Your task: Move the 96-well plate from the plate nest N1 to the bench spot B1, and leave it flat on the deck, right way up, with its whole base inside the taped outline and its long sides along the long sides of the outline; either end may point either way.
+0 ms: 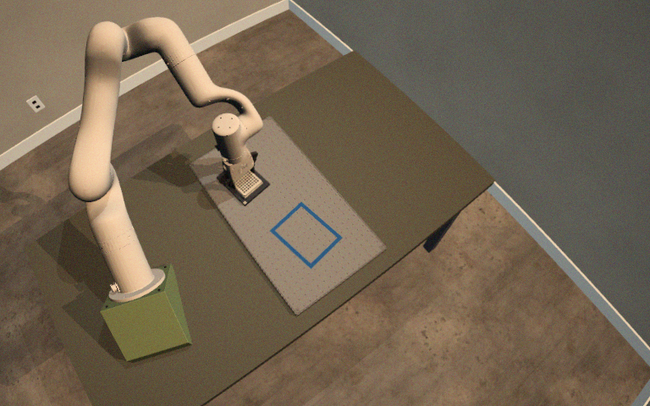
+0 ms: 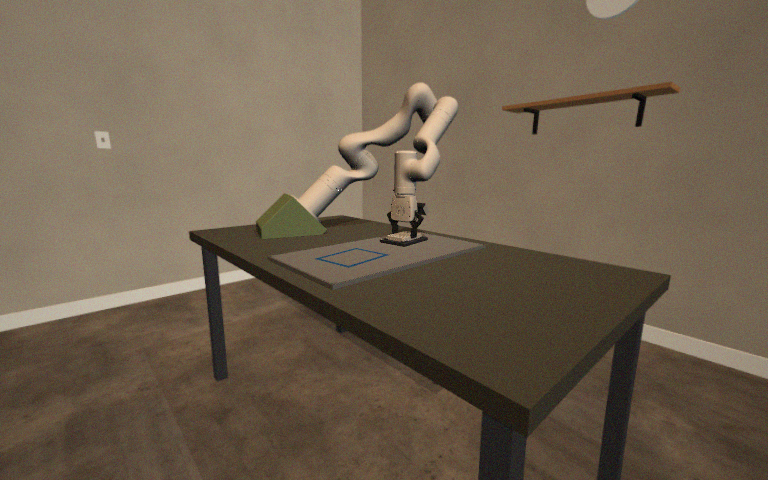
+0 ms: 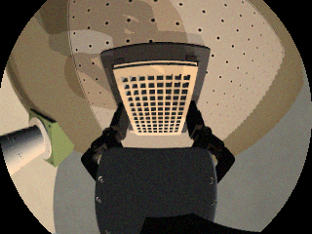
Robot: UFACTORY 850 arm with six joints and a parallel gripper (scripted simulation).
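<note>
Now: hand 20 mm above the dark plate nest. Round my hand: cream 96-well plate (10 mm below).
</note>
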